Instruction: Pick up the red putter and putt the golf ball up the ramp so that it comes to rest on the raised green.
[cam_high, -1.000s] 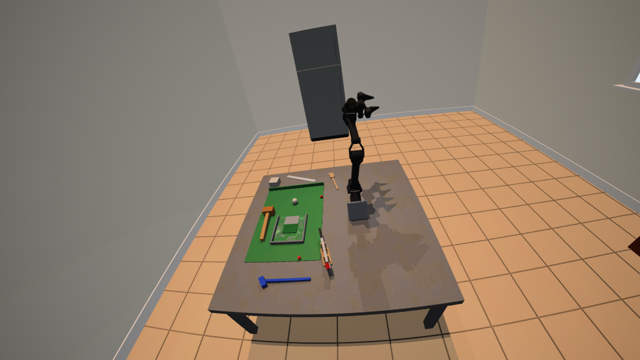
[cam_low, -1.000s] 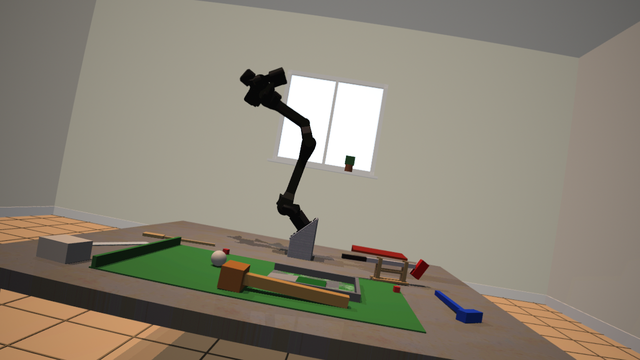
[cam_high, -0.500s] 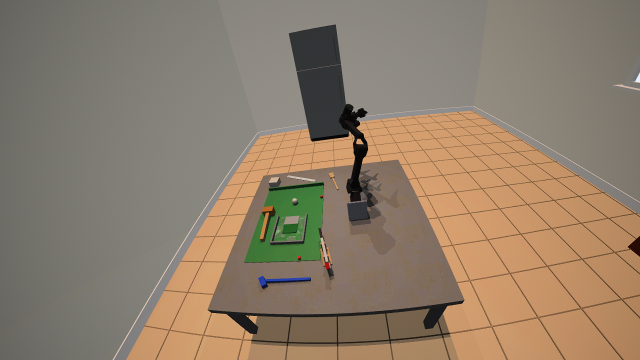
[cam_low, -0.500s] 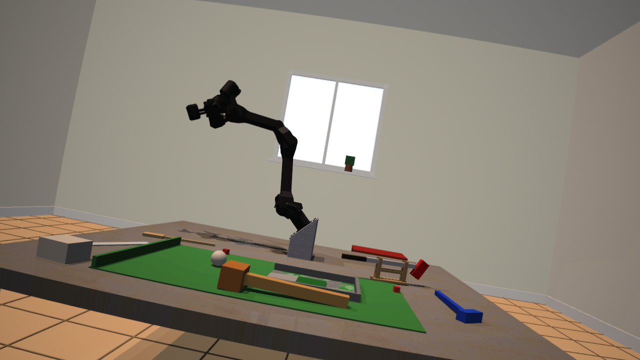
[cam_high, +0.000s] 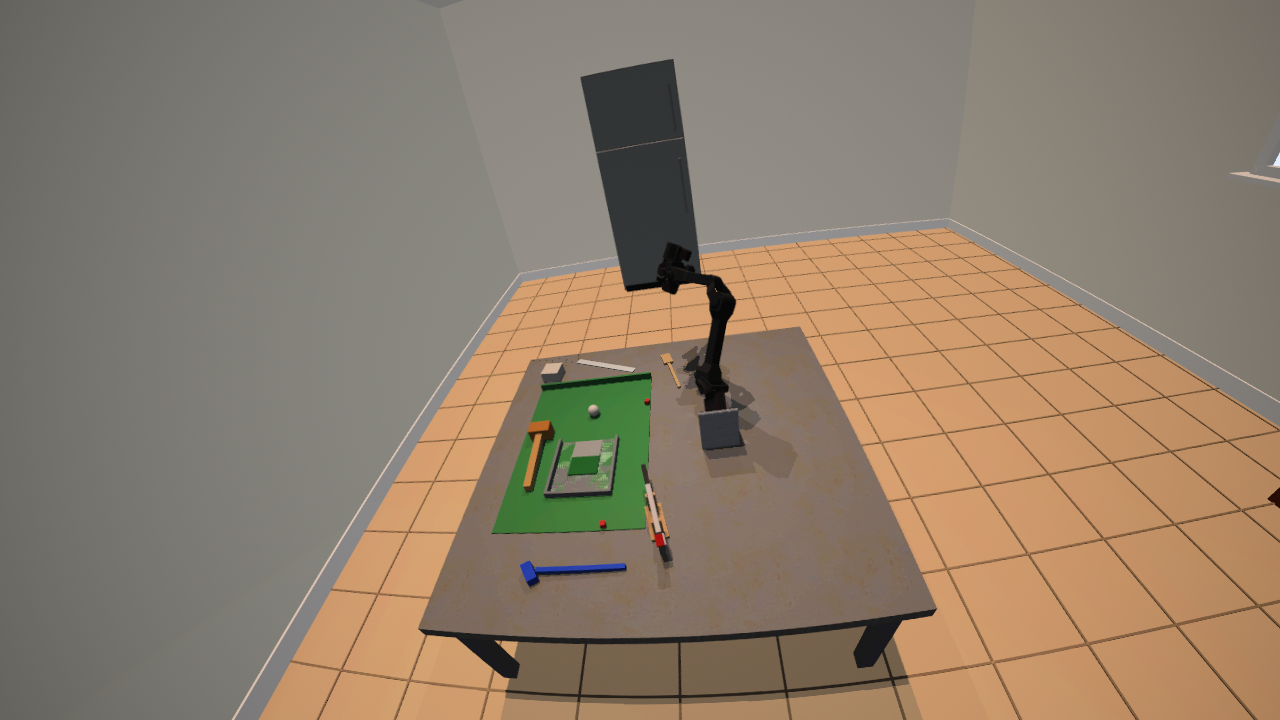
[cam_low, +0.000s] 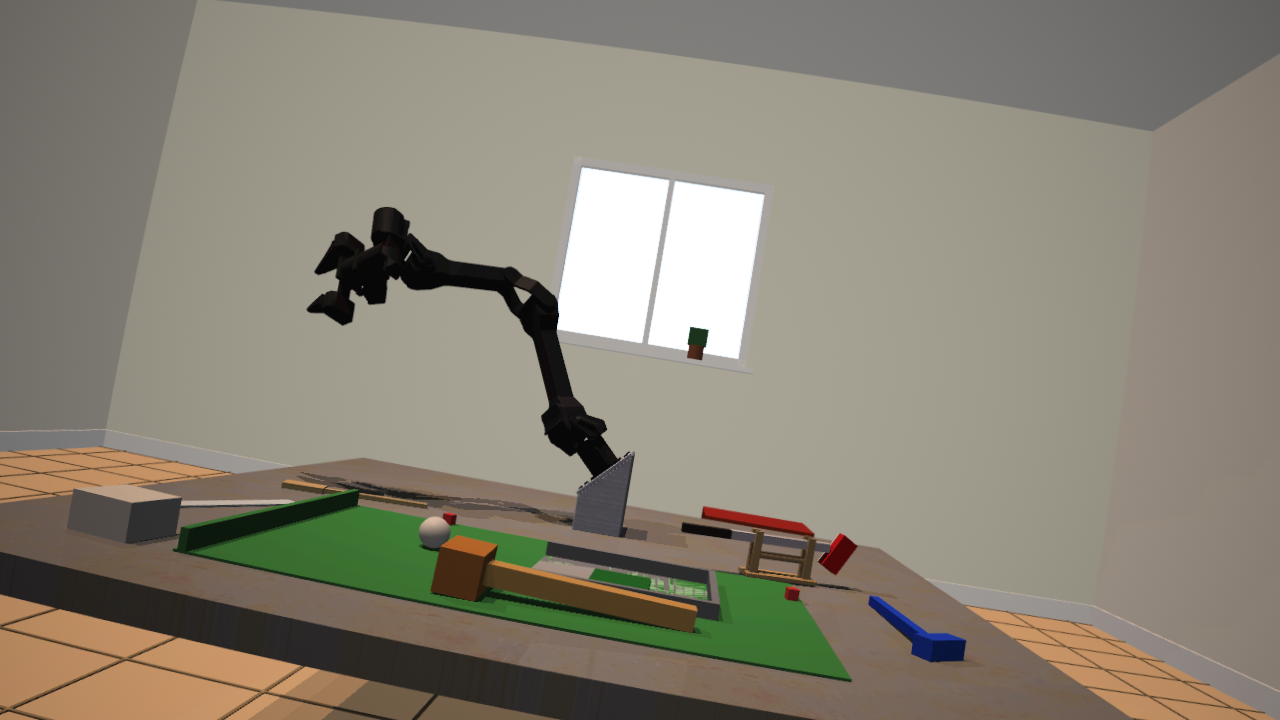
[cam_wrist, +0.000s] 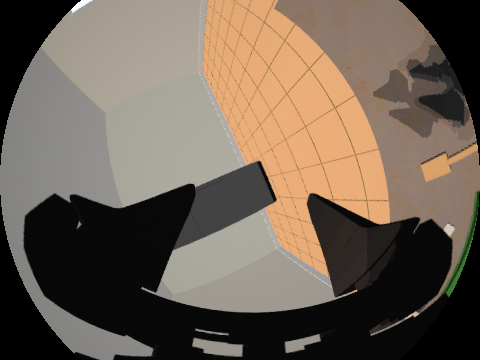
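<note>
The red putter is 920 mm to the left of my gripper tip, 300 mm below it and 160 mm ahead of it. Round my gripper tip: white golf ball: 430 mm to the left, 400 mm ahead, 330 mm below; wooden stand: 940 mm to the left, 320 mm below, 160 mm ahead; white bar: 400 mm ahead, 350 mm below, 100 mm to the left.
</note>
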